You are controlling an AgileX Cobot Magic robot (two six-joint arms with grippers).
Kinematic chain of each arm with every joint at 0, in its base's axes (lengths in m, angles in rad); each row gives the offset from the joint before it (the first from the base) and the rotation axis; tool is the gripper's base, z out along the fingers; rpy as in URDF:
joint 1: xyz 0 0 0.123 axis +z
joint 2: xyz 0 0 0 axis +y
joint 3: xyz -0.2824 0 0.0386 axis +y
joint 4: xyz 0.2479 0 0.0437 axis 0.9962 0 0.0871
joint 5: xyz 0 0 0 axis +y
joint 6: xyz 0.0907 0 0.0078 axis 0.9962 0 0.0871
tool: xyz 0 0 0 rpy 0 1.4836 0
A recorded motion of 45 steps. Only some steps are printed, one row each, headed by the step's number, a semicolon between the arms.
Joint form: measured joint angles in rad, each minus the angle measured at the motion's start. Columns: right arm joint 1, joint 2, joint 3, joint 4, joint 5, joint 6; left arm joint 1, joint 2, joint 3, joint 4, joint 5, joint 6.
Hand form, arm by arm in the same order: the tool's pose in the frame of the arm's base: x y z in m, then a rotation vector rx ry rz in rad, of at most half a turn. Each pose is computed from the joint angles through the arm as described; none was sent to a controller.
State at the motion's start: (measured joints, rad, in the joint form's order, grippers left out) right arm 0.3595 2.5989 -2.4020 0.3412 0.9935 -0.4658; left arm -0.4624 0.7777 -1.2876 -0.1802 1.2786 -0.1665
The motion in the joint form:
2: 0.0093 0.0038 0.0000 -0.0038 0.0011 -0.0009; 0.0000 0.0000 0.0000 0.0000 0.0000 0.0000
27: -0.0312 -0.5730 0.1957 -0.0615 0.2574 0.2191; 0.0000 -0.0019 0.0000 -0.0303 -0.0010 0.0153
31: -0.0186 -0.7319 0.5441 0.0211 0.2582 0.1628; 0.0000 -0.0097 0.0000 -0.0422 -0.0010 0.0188
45: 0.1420 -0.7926 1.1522 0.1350 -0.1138 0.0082; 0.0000 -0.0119 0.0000 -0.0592 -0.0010 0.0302
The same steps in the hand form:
2: 0.5084 0.2236 0.1510 -0.9266 2.4717 0.4030; 0.0742 -0.0545 0.4515 0.3730 2.2658 -0.5543
27: 0.4129 0.1659 0.3746 -0.7110 2.4388 0.4045; 0.0723 -0.0564 0.4522 0.3958 2.2594 -0.5843
31: 0.3689 0.1634 0.3449 -0.7995 2.5893 0.5127; 0.0694 -0.0561 0.4530 0.4019 2.2506 -0.5987
45: 0.3006 0.2015 0.2129 -0.9764 2.7043 0.5889; 0.0680 -0.0570 0.4535 0.4179 2.2449 -0.6140

